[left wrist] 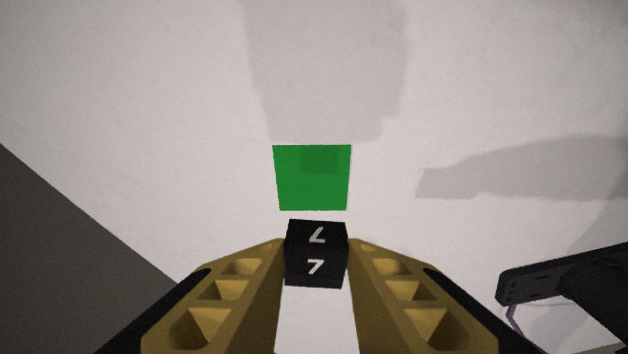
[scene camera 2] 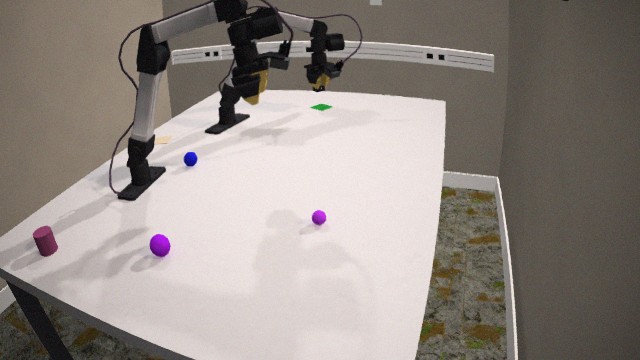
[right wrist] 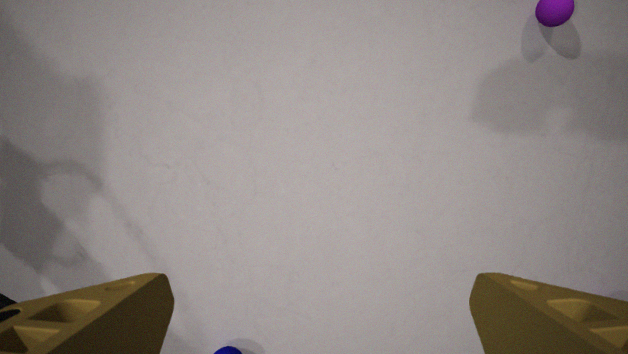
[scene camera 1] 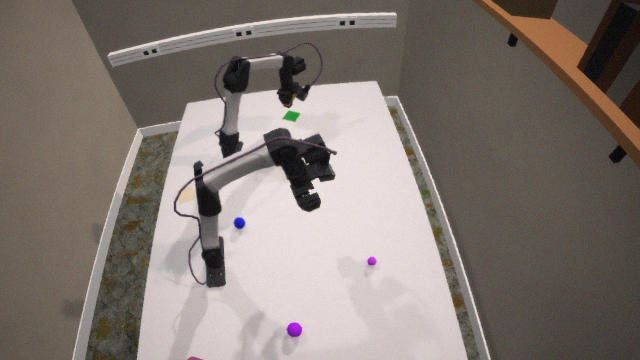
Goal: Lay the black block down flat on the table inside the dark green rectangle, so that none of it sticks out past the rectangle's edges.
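Places are measured from the left arm's base along level axes (x back, y right, z up), in millimetres.
Pixels of known places: left gripper, between the fingertips: (left wrist: 316, 246) (scene camera 2: 320, 87) (scene camera 1: 289, 103); right gripper, between the fingertips: (scene camera 2: 258, 98) (right wrist: 321, 290) (scene camera 1: 307, 194); left arm's base, origin of its link: (left wrist: 574, 270) (scene camera 2: 228, 124); right arm's base, origin of its link: (scene camera 2: 142, 183) (scene camera 1: 215, 261).
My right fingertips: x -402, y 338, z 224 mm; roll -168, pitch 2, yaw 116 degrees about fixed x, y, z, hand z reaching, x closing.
Observation:
For each thing: its top centre in the pictures, then the offset to it from my right fingertips. "pt": a spot on its surface instead.
- black block, centre of its top: (left wrist: 315, 268) (scene camera 2: 318, 86) dx +173, dy -629, dz -136 mm
- green rectangle, a spot on its surface: (left wrist: 312, 185) (scene camera 2: 320, 106) (scene camera 1: 290, 115) pt dx +169, dy -631, dz -223 mm
- blue ball, centre of its top: (scene camera 2: 189, 152) (scene camera 1: 238, 220) dx +275, dy +3, dz -181 mm
- maroon cylinder, centre of its top: (scene camera 2: 41, 231) dx +318, dy +551, dz -169 mm
- beige square, a spot on its surface: (scene camera 2: 163, 140) (scene camera 1: 187, 194) pt dx +552, dy -124, dz -223 mm
The black block (left wrist: 315, 254) (scene camera 2: 319, 89), with white marks on two faces, is held between the fingertips of my left gripper (left wrist: 316, 246) (scene camera 2: 319, 86) (scene camera 1: 287, 101), which is shut on it. The block is in the air above the table. The green rectangle (left wrist: 312, 185) (scene camera 1: 291, 116) (scene camera 2: 321, 107) lies flat on the table; it shows just beyond the block in the left wrist view and below the gripper in scene camera 2, with a small shadow on its far part. My right gripper (right wrist: 321, 290) is open and empty, above the table away from the rectangle.
A blue ball (scene camera 1: 239, 223) (scene camera 2: 190, 159) lies near the right arm's base. Two purple balls (scene camera 1: 294, 329) (scene camera 1: 371, 261) and a maroon cylinder (scene camera 2: 45, 241) stand farther off. A beige square (scene camera 1: 186, 195) (scene camera 2: 163, 140) lies near the table's edge. The right arm reaches over the table's middle.

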